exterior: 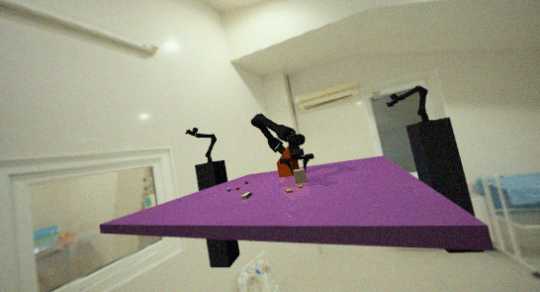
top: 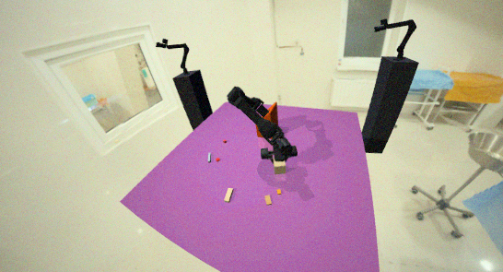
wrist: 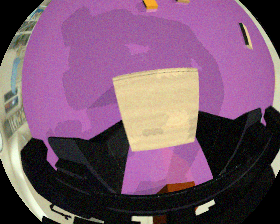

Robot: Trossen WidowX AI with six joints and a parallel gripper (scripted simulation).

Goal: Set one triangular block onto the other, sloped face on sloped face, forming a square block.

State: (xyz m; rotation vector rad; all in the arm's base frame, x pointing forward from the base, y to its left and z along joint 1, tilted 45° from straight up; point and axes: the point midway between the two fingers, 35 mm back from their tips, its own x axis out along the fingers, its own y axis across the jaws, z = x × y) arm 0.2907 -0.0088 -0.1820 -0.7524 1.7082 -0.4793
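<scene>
My gripper tip is now 1 cm below the triangular block. The rest, counted from my gripper tip: red bead (42 cm to the right, 19 cm behind, 3 cm below); red bit (39 cm to the right, 3 cm below, 1 cm behind); orange piece (16 cm ahead, 3 cm below, 2 cm to the left).
</scene>
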